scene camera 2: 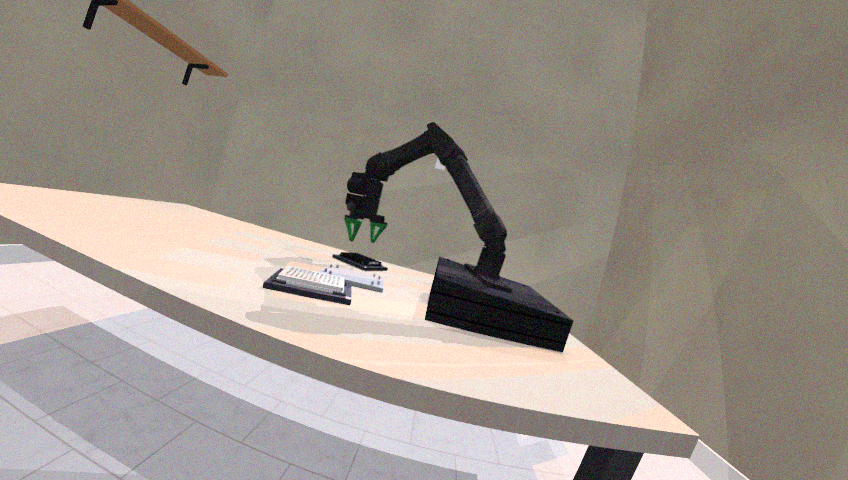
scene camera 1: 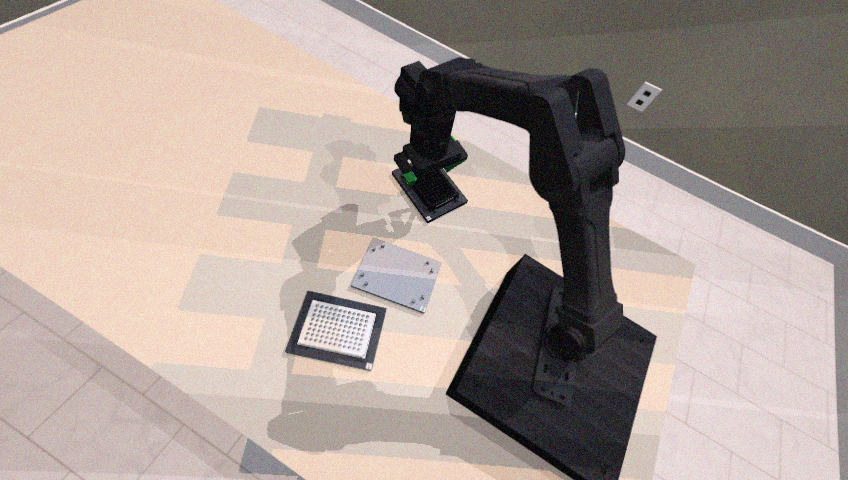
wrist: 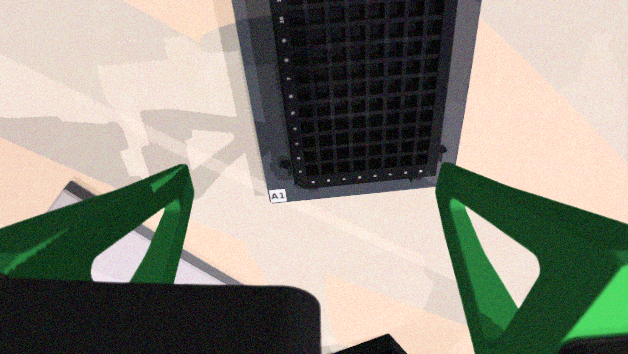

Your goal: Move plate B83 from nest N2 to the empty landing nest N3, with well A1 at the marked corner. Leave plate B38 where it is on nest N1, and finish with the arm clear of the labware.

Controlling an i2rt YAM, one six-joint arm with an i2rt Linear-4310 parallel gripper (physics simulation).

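Observation:
A black well plate (scene camera 1: 437,187) (scene camera 2: 360,259) (wrist: 365,100) sits on a dark nest (scene camera 1: 438,214) (wrist: 462,75) whose corner tag reads A1 in the wrist view. A white well plate (scene camera 1: 337,328) (scene camera 2: 312,278) sits on another dark nest (scene camera 1: 379,334) (scene camera 2: 306,292). Between them is the empty light grey nest (scene camera 1: 395,274) (scene camera 2: 363,279) (wrist: 120,262), with small posts and a corner tag. I cannot read B83 or B38 on either plate. My gripper (scene camera 1: 433,170) (scene camera 2: 363,240) (wrist: 314,177) is open and empty, above the black plate's A1 end, its fingertips apart from the plate.
The arm's black base block (scene camera 1: 505,368) (scene camera 2: 493,309) stands to the right of the nests on the table. A wooden shelf (scene camera 2: 166,38) is on the wall at the upper left of scene camera 2. A wall outlet (scene camera 1: 644,96) is behind the arm.

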